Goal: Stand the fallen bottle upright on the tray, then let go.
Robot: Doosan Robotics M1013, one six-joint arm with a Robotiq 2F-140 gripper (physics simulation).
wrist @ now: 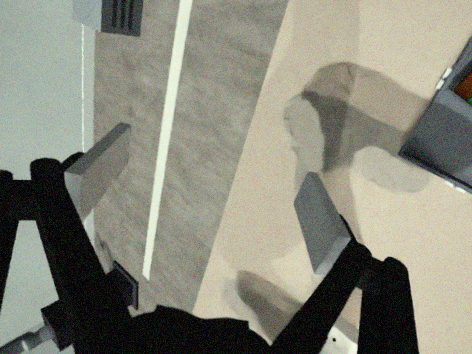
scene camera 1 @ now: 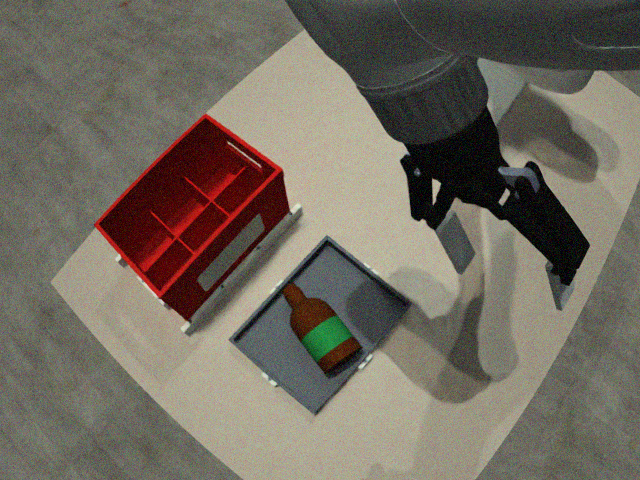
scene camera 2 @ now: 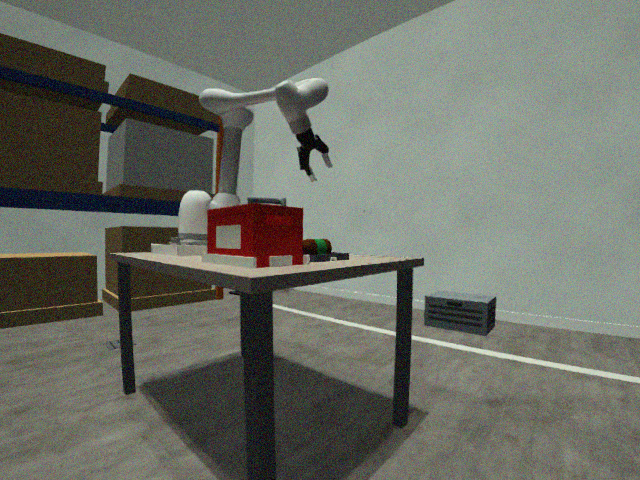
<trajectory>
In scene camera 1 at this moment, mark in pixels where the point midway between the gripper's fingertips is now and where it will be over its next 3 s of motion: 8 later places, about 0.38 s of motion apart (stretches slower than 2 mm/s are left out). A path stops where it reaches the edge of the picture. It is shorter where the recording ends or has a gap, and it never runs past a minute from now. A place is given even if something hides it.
My gripper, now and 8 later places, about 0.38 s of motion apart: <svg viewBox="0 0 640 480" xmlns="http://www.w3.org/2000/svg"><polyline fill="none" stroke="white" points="513,279 513,279 510,278 510,278 508,277 506,277 427,299 334,305 317,301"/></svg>
</trajectory>
